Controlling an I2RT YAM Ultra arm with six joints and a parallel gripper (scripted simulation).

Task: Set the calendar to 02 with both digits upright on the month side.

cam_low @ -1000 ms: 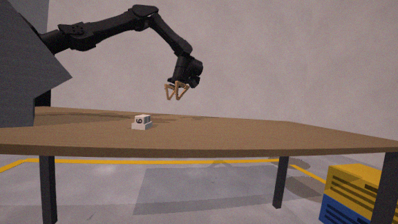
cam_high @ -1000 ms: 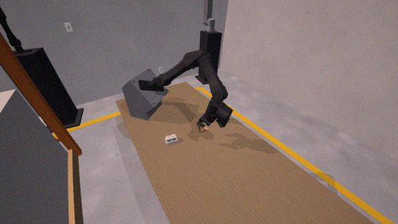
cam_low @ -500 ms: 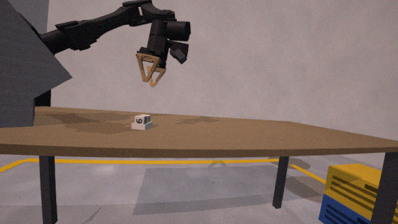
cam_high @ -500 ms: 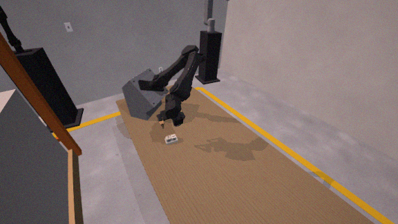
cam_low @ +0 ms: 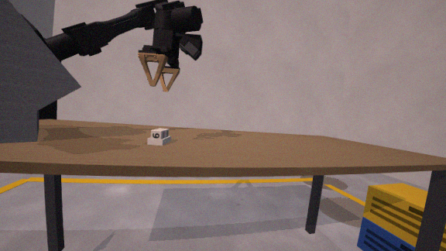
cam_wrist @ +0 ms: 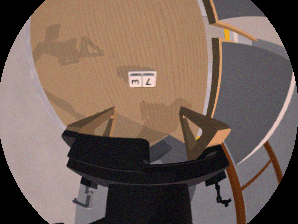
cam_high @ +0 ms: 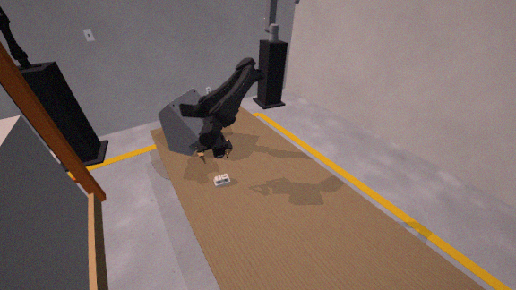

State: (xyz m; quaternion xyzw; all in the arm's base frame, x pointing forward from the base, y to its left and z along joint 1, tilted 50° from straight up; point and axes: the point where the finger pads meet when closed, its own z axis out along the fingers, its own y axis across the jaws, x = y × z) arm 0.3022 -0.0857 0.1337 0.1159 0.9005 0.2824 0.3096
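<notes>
Right now the small white tray is 150 mm below my hand and 10 mm to the left of it.
</notes>
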